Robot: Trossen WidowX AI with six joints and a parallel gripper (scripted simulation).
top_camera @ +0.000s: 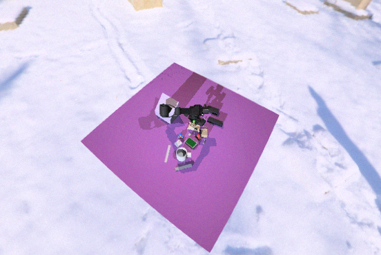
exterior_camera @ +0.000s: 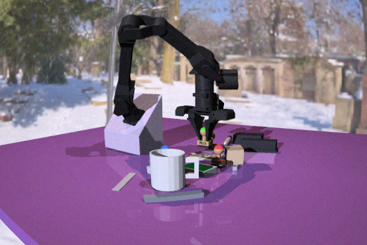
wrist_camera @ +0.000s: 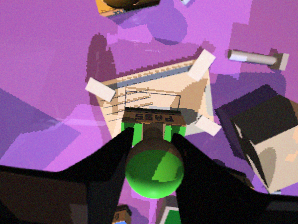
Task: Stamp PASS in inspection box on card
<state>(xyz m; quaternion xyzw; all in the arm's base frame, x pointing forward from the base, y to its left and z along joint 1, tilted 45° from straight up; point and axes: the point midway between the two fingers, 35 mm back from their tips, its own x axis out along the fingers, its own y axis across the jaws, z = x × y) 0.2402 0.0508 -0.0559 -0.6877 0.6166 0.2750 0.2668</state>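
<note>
The tan card lies 6 cm below my gripper tip and 1 cm ahead of it. Also, from my gripper tip: green-knob stamp right at my gripper tip; then orange stamp 8 cm to the left, 3 cm below, 3 cm behind; then tan block 11 cm ahead, 3 cm below.
</note>
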